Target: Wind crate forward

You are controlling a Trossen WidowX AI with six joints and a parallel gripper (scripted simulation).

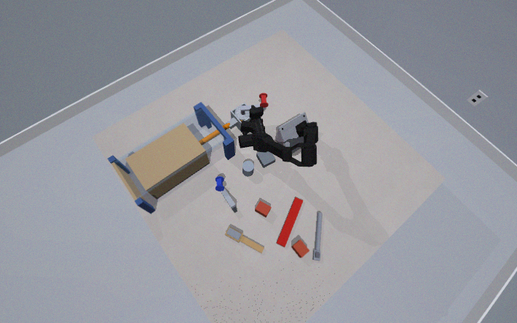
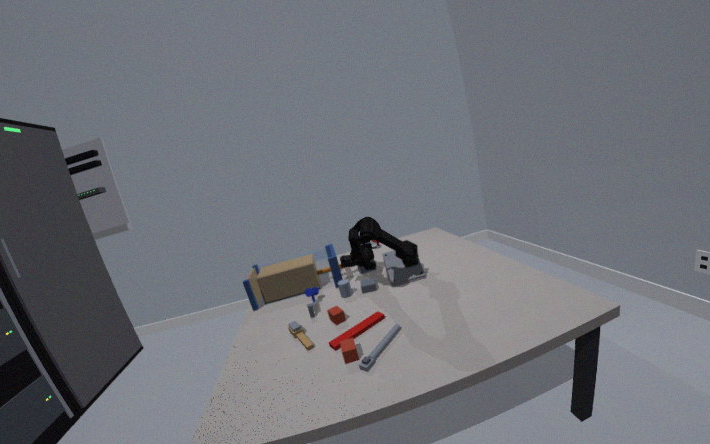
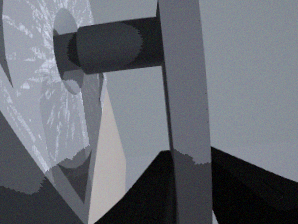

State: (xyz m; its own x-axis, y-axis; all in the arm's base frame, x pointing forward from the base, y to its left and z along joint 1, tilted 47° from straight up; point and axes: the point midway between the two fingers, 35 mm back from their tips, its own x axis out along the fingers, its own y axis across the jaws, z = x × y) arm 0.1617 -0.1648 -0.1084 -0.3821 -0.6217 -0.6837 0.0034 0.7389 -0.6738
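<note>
The red-knobbed handle lies 2 cm to the left of my gripper tip, 1 cm behind it and 1 cm above it. Round my gripper tip: red knob (4 cm behind, 4 cm above, 3 cm to the left); then blue frame (20 cm ahead, 2 cm below, 1 cm to the right); then grey winch (10 cm below, 3 cm ahead, 2 cm to the right).
</note>
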